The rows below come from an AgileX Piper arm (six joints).
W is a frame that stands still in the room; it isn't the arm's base.
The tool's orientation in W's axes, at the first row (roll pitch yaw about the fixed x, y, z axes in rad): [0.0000 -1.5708 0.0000]
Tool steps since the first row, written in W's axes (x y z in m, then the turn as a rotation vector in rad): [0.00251 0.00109 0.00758 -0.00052 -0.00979 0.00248]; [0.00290 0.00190 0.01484 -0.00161 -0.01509 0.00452]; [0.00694 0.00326 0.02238 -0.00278 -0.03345 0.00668]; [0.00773 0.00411 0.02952 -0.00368 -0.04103 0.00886]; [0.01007 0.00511 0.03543 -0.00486 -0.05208 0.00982]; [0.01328 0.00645 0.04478 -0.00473 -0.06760 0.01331]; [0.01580 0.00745 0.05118 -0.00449 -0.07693 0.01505]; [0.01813 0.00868 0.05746 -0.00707 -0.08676 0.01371]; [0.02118 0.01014 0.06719 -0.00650 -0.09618 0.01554]
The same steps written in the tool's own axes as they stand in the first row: [0.00758 0.00109 -0.00251 0.00248 -0.00979 0.00052]; [0.01484 0.00190 -0.00290 0.00452 -0.01509 0.00161]; [0.02238 0.00326 -0.00694 0.00668 -0.03345 0.00278]; [0.02952 0.00411 -0.00773 0.00886 -0.04103 0.00368]; [0.03543 0.00511 -0.01007 0.00982 -0.05208 0.00486]; [0.04478 0.00645 -0.01328 0.01331 -0.06760 0.00473]; [0.05118 0.00745 -0.01580 0.01505 -0.07693 0.00449]; [0.05746 0.00868 -0.01813 0.01371 -0.08676 0.00707]; [0.06719 0.01014 -0.02118 0.01554 -0.09618 0.00650]
